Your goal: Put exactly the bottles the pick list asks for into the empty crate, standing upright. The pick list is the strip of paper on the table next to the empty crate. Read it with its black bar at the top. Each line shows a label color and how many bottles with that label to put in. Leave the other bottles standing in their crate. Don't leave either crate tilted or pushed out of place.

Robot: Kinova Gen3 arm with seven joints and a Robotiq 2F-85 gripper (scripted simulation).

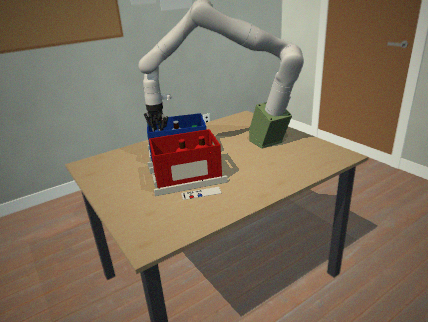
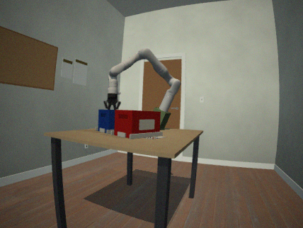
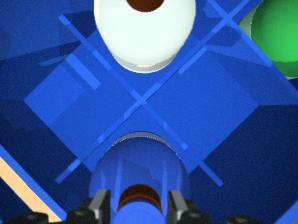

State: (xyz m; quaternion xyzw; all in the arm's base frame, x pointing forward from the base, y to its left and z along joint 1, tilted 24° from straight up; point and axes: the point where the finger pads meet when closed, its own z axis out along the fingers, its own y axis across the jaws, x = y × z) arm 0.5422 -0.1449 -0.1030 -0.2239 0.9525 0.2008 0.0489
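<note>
The blue-label bottle lies 70 mm below my hand. The rest, counted from my hand: blue crate (100 mm behind, 70 mm below, 10 mm to the right); green-label bottle (160 mm behind, 70 mm below, 60 mm to the left); white-label bottle (110 mm behind, 70 mm below, 60 mm to the right).
</note>
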